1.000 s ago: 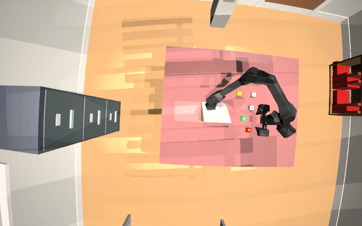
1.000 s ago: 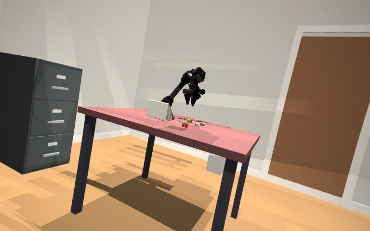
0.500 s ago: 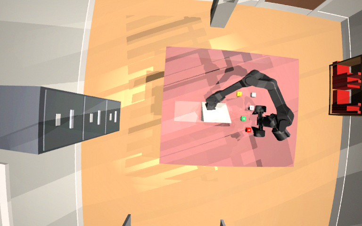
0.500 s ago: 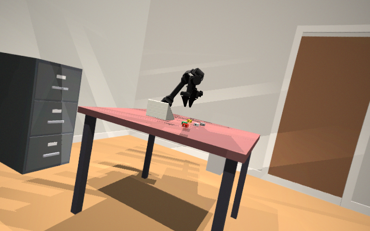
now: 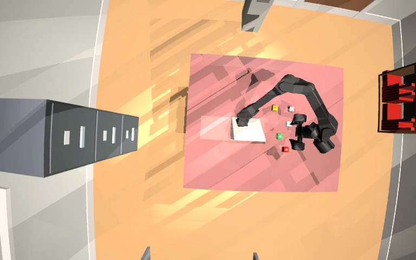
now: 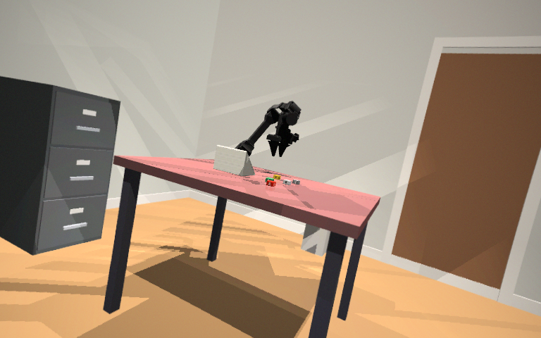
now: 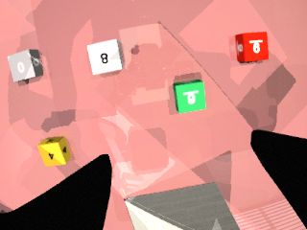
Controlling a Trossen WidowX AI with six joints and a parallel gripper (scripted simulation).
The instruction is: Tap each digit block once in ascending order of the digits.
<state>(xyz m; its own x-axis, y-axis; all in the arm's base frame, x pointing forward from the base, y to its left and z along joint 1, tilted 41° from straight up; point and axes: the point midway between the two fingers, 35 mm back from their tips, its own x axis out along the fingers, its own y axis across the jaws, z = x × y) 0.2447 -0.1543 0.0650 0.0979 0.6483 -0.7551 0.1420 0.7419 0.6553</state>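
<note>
My gripper tip is now 90 mm short of the dark grey block, 140 mm to the right of it and 120 mm above it. The rest, counted from my gripper tip: white block: 70 mm ahead, 50 mm to the left, 120 mm below; then green block: 30 mm to the right, 120 mm below; then red block: 30 mm ahead, 120 mm to the right, 120 mm below.
</note>
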